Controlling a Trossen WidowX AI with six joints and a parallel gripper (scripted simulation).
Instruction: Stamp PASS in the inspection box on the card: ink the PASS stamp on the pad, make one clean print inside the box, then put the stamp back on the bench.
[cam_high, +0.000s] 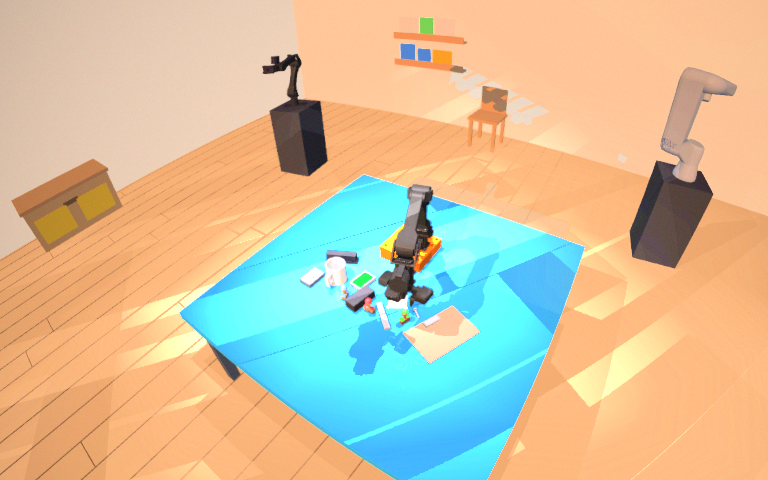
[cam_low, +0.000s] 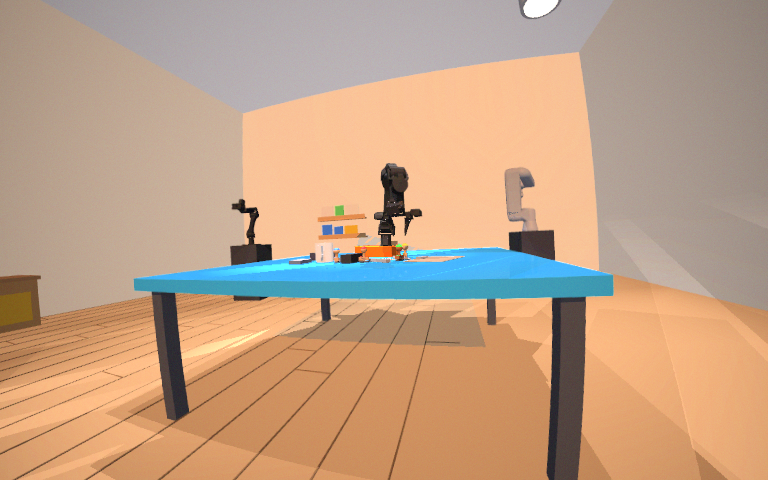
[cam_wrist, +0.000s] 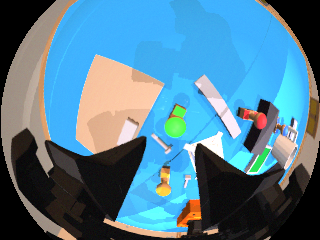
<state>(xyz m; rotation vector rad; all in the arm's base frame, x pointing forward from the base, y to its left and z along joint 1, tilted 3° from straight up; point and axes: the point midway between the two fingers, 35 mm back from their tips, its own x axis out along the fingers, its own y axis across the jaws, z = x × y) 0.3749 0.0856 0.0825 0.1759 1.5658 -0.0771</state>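
My gripper tip is 8 cm above the green-knobbed stamp. The rest, counted from my gripper tip: yellow-knobbed stamp: 13 cm behind, 2 cm to the left, 8 cm below; red-knobbed stamp: 15 cm to the right, 8 cm below; dark block: 2 cm behind, 20 cm to the right, 8 cm below.
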